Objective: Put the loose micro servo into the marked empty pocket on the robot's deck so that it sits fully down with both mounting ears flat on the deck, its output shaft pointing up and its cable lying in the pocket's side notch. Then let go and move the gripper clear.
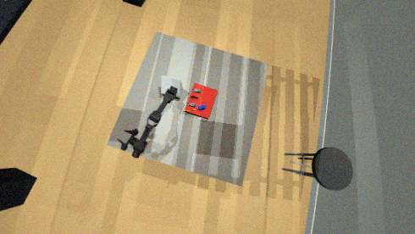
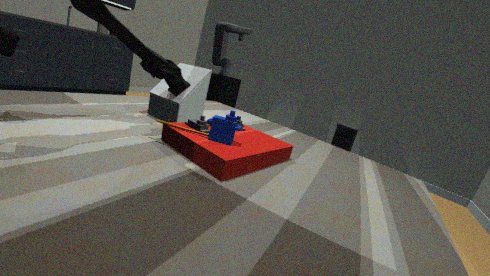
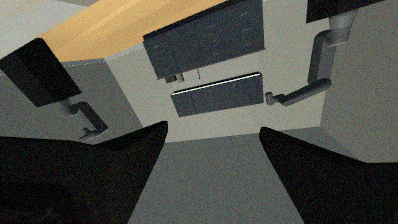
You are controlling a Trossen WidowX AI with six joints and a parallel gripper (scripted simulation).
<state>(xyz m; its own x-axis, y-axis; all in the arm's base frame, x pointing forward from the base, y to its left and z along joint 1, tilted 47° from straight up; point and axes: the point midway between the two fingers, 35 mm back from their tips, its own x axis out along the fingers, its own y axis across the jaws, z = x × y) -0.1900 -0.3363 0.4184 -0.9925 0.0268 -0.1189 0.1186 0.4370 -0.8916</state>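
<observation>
Now: gripper tip 560 mm to the right of the red deck, 520 mm short of it and 190 mm above it.
</observation>
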